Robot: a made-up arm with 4 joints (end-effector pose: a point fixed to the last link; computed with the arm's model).
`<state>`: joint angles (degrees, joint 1 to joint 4).
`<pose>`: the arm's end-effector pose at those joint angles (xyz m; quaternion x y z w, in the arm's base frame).
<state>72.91 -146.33 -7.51 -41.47</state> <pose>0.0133 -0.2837 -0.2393 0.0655 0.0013 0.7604 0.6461</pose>
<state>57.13 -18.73 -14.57 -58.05</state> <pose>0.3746 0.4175 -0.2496 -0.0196 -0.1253 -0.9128 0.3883</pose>
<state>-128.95 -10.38 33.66 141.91</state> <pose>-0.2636 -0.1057 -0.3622 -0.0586 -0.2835 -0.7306 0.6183</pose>
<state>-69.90 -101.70 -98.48 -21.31</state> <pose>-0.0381 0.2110 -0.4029 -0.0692 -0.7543 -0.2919 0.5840</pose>
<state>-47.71 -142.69 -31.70 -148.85</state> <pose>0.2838 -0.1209 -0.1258 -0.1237 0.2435 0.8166 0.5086</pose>
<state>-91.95 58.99 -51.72 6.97</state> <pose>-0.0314 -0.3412 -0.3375 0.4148 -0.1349 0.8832 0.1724</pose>
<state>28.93 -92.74 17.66 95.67</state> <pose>-0.0090 0.0363 -0.2632 0.1454 -0.0491 -0.2223 0.9628</pose>
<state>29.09 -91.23 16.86 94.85</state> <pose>-0.0062 0.0398 -0.2605 0.1398 -0.0443 -0.2181 0.9649</pose>
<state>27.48 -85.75 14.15 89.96</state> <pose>0.0015 0.0603 -0.2499 0.1207 -0.0248 -0.2001 0.9720</pose>
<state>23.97 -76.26 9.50 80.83</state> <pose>0.0062 0.1021 -0.2347 0.0828 -0.0008 -0.1679 0.9823</pose>
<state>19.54 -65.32 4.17 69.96</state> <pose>-0.0048 0.1543 -0.2235 0.0355 0.0079 -0.1296 0.9909</pose>
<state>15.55 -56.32 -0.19 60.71</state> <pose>-0.0289 0.1963 -0.2200 -0.0015 -0.0007 -0.0972 0.9953</pose>
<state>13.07 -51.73 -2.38 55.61</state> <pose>-0.0480 0.2167 -0.2202 -0.0180 -0.0103 -0.0801 0.9966</pose>
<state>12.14 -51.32 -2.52 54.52</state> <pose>-0.0530 0.2200 -0.2204 -0.0188 -0.0113 -0.0779 0.9967</pose>
